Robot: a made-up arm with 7 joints. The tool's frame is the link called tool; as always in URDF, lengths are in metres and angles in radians.
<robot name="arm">
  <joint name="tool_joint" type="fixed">
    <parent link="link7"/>
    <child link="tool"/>
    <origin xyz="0 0 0"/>
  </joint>
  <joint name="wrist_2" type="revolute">
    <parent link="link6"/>
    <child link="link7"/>
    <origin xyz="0 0 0" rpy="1.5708 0 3.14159"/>
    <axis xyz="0 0 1"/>
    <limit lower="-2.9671" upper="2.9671"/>
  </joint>
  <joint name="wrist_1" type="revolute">
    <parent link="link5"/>
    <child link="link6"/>
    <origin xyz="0 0 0" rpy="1.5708 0 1.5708"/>
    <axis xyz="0 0 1"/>
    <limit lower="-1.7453" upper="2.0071"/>
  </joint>
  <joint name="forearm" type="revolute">
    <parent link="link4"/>
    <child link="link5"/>
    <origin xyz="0.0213 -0.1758 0" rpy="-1.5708 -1.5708 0"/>
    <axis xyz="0 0 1"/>
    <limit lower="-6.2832" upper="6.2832"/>
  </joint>
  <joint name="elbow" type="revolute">
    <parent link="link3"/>
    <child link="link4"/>
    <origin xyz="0.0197 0 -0.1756" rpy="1.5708 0 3.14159"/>
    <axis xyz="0 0 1"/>
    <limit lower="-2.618" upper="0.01"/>
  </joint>
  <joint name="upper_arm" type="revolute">
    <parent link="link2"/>
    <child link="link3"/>
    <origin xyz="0 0 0" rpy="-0.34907 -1.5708 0"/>
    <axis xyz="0 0 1"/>
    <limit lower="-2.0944" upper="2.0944"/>
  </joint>
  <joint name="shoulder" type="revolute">
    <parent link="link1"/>
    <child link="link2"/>
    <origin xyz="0 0 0" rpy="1.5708 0 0"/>
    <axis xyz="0 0 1"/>
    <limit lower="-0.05" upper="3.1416"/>
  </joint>
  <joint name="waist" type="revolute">
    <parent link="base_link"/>
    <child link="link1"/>
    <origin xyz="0 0 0" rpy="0 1.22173 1.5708"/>
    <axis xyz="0 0 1"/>
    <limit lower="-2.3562" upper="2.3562"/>
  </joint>
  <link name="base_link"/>
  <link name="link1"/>
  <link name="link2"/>
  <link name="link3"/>
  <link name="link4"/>
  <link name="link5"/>
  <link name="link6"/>
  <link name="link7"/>
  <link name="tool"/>
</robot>
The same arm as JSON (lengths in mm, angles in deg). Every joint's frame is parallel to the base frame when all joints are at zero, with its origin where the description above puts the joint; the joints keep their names.
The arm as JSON. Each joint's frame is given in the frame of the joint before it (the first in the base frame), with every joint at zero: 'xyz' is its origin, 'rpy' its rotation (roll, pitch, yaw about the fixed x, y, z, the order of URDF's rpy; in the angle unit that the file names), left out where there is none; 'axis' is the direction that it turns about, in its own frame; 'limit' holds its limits. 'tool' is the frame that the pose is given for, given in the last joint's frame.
{"units": {"length": "mm", "angle": "deg"}, "joints": [
  {"name": "waist", "type": "revolute", "origin": {"xyz": [0.0, 0.0, 0.0]}, "axis": [0.0, 0.9397, 0.342], "limit": {"lower": -135.0, "upper": 135.0}},
  {"name": "shoulder", "type": "revolute", "origin": {"xyz": [0.0, 0.0, 0.0]}, "axis": [1.0, 0.0, 0.0], "limit": {"lower": -2.86, "upper": 180.0}},
  {"name": "upper_arm", "type": "revolute", "origin": {"xyz": [0.0, 0.0, 0.0]}, "axis": [0.0, 0.0, 1.0], "limit": {"lower": -120.0, "upper": 120.0}},
  {"name": "elbow", "type": "revolute", "origin": {"xyz": [19.7, 0.0, -175.6]}, "axis": [0.0, 1.0, 0.0], "limit": {"lower": -150.0, "upper": 0.57}},
  {"name": "forearm", "type": "revolute", "origin": {"xyz": [-21.3, 0.0, -175.8]}, "axis": [0.0, 0.0, 1.0], "limit": {"lower": -360.0, "upper": 360.0}},
  {"name": "wrist_1", "type": "revolute", "origin": {"xyz": [0.0, 0.0, 0.0]}, "axis": [0.0, 1.0, 0.0], "limit": {"lower": -100.0, "upper": 115.0}},
  {"name": "wrist_2", "type": "revolute", "origin": {"xyz": [0.0, 0.0, 0.0]}, "axis": [0.0, 0.0, 1.0], "limit": {"lower": -170.0, "upper": 170.0}}
], "tool": {"origin": {"xyz": [0.0, 0.0, 0.0], "rpy": [0.0, 0.0, 0.0]}}}

